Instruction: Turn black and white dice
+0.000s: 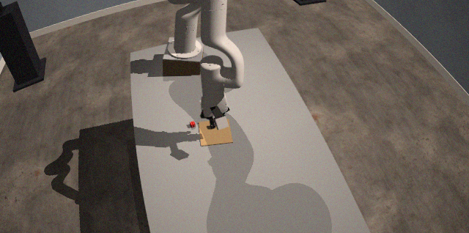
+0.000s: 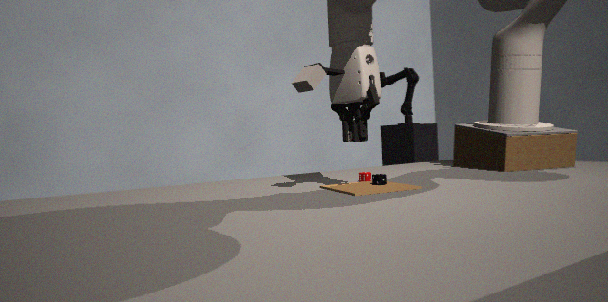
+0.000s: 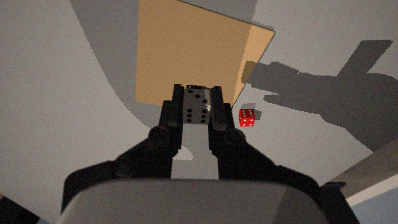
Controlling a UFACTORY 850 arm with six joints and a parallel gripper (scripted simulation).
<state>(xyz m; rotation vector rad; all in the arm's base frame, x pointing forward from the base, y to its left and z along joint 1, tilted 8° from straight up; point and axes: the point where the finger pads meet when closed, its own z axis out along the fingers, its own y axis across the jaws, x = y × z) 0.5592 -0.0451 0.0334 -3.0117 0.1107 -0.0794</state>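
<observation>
The tan mat lies 30 mm behind my hand and 110 mm below it. From my hand the other things lie so: red die 110 mm behind, 80 mm to the right, 100 mm below; then black die 60 mm behind, 10 mm to the left, 100 mm below; then white die 10 mm below.
</observation>
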